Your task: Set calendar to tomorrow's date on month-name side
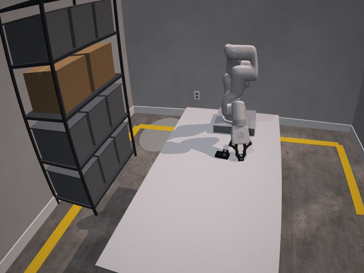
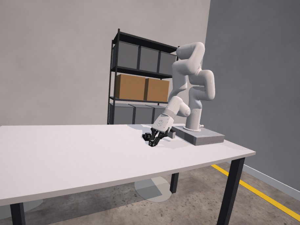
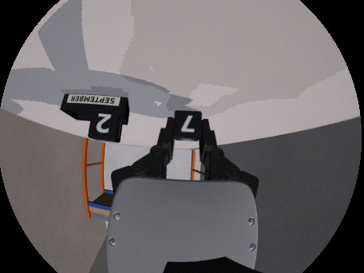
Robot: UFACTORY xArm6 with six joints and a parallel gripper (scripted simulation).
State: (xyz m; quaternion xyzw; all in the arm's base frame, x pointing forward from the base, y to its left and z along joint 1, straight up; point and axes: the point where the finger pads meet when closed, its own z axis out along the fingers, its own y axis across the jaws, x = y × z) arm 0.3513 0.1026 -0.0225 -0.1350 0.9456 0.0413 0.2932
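My hand is 1 cm short of the black cube and 2 cm above it.
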